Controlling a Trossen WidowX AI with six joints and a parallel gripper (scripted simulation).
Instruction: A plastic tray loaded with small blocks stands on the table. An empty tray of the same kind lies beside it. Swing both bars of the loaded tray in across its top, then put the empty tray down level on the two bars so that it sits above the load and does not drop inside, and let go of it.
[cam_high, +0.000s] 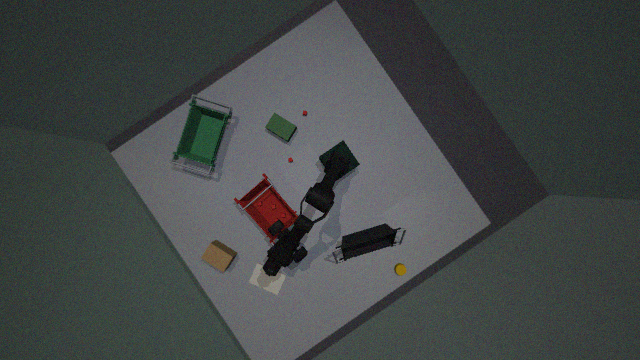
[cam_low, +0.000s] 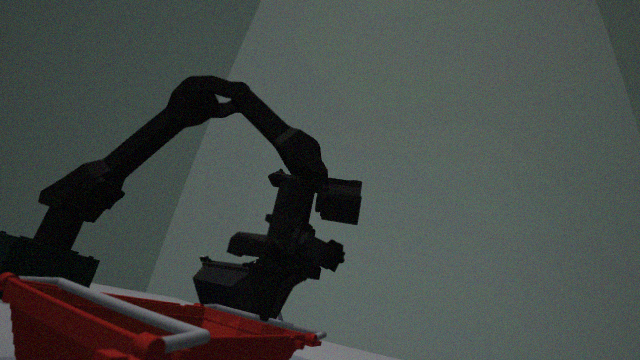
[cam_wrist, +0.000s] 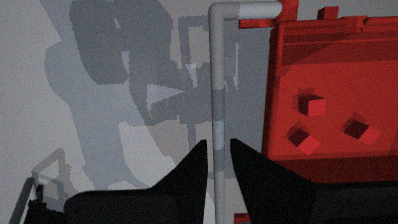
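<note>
Right now my gripper tip is 230 mm past the black tray, 260 mm to the right of it and 10 mm below it. Round my gripper tip: white slab (230 mm ahead, 80 mm to the left, 60 mm below); then tan box (310 mm ahead, 150 mm to the right, 30 mm below); then green block (290 mm behind, 410 mm to the right, 40 mm below).
</note>
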